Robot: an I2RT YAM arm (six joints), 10 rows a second.
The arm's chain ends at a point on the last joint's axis. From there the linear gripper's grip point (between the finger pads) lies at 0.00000 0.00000 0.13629 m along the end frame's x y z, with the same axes.
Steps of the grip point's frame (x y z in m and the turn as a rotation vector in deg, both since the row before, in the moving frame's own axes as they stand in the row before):
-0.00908 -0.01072 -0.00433 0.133 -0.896 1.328
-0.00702 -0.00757 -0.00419 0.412 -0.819 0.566
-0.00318 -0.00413 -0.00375 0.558 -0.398 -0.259
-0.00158 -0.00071 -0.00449 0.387 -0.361 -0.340
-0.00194 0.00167 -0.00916 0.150 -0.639 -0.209
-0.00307 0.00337 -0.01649 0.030 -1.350 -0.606
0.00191 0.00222 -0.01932 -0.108 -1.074 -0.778
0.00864 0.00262 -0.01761 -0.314 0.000 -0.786
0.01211 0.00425 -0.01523 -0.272 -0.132 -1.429
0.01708 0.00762 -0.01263 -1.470 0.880 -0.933
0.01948 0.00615 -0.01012 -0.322 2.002 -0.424
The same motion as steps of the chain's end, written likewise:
-0.00695 -0.01038 -0.00431 0.133 -0.896 1.328
-0.00508 -0.00658 -0.00417 0.412 -0.819 0.566
-0.00223 -0.00280 -0.00374 0.558 -0.398 -0.259
-0.00072 0.00021 -0.00448 0.387 -0.361 -0.340
-0.00042 0.00202 -0.00915 0.150 -0.639 -0.209
0.00014 0.00342 -0.01645 0.030 -1.350 -0.606
0.00446 0.00195 -0.01930 -0.108 -1.074 -0.778
0.00863 0.00187 -0.01761 -0.314 0.000 -0.786
0.01242 0.00360 -0.01523 -0.272 -0.132 -1.429
0.01496 0.00414 -0.01257 -1.470 0.880 -0.933
0.01472 0.00540 -0.01003 -0.322 2.002 -0.424

